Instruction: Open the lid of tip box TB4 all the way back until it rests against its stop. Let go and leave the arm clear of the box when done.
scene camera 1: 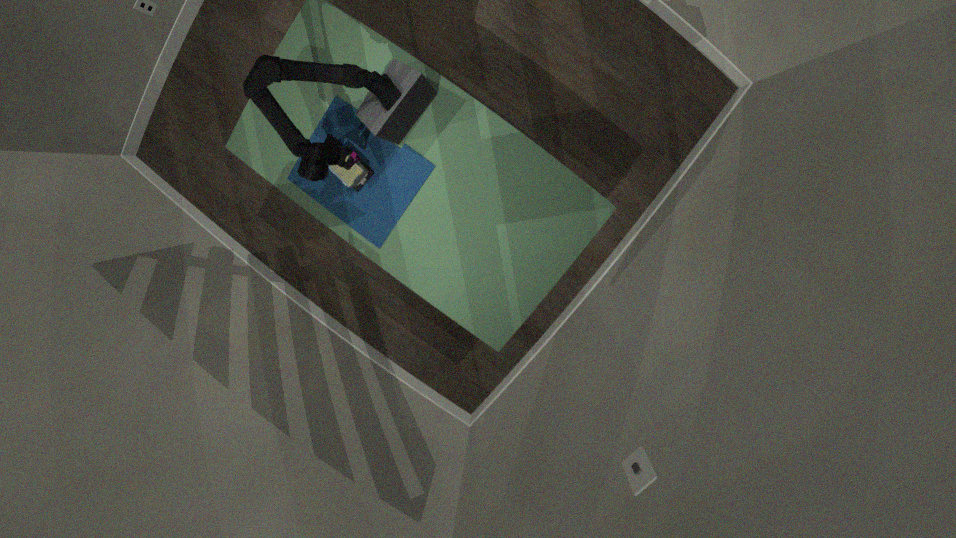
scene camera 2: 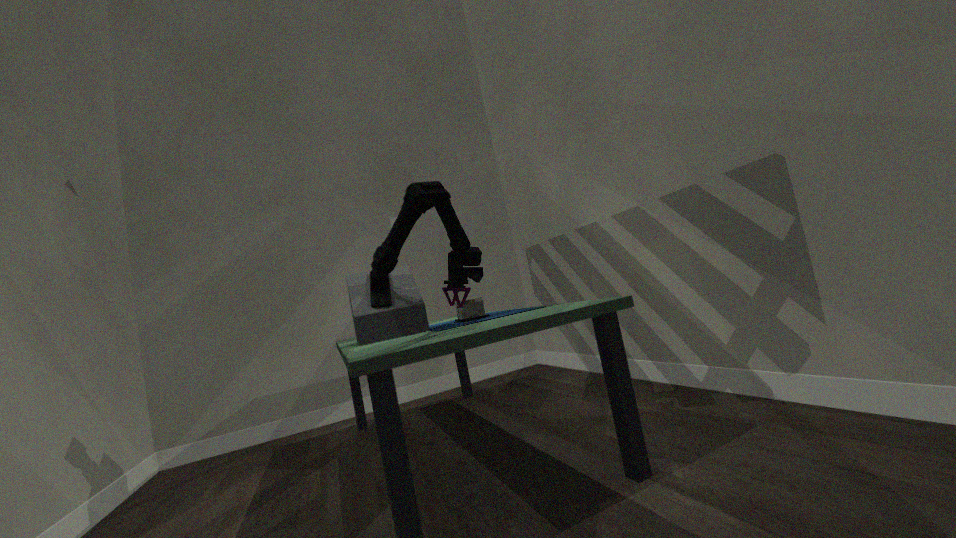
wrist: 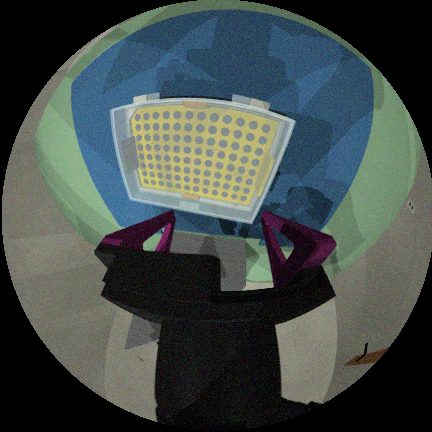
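Pixels of known places: gripper, between the fingertips: (scene camera 1: 350, 152) (scene camera 2: 456, 306) (wrist: 217, 214); arm's base, origin of its link: (scene camera 1: 387, 91) (scene camera 2: 380, 289).
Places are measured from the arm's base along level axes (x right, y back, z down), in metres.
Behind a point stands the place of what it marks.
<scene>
A tip box (scene camera 1: 348, 175) {y -0.329, x -0.055, z 0.100 m} (scene camera 2: 471, 309) {y -0.313, x 0.036, z 0.139 m} (wrist: 202, 155) {y -0.329, x -0.012, z 0.100 m} stands on the blue mat (scene camera 1: 403, 190) {y -0.239, x -0.236, z 0.178 m} (scene camera 2: 511, 313) {y -0.418, x 0.173, z 0.178 m} (wrist: 345, 115) {y -0.413, x 0.134, z 0.178 m}. In the wrist view it has clear walls and a yellow rack with many round holes, seen through what looks like a closed, clear lid. Two pale hinge-like tabs sit on its far edge. No TB4 label can be read. My gripper (scene camera 1: 352, 157) {y -0.264, x 0.005, z 0.118 m} (scene camera 2: 456, 305) {y -0.264, x 0.005, z 0.118 m} (wrist: 217, 214) {y -0.264, x 0.005, z 0.118 m} has magenta fingers, is open and empty, and points down close to the box's near edge, with one fingertip towards each side. Whether a fingertip touches the box is not clear.
The mat lies on a green table (scene camera 1: 461, 247) {y -0.241, x -0.553, z 0.181 m} (scene camera 2: 534, 324) {y -0.340, x 0.557, z 0.194 m}. The black arm (scene camera 1: 314, 70) {y -0.090, x 0.139, z -0.191 m} (scene camera 2: 401, 230) {y -0.099, x 0.178, z -0.165 m} rises from a grey block (scene camera 1: 409, 110) {y 0.005, x -0.089, z 0.039 m} (scene camera 2: 391, 324) {y -0.015, x 0.088, z 0.133 m} and arches over towards the box. Striped shadows fall across the walls.
</scene>
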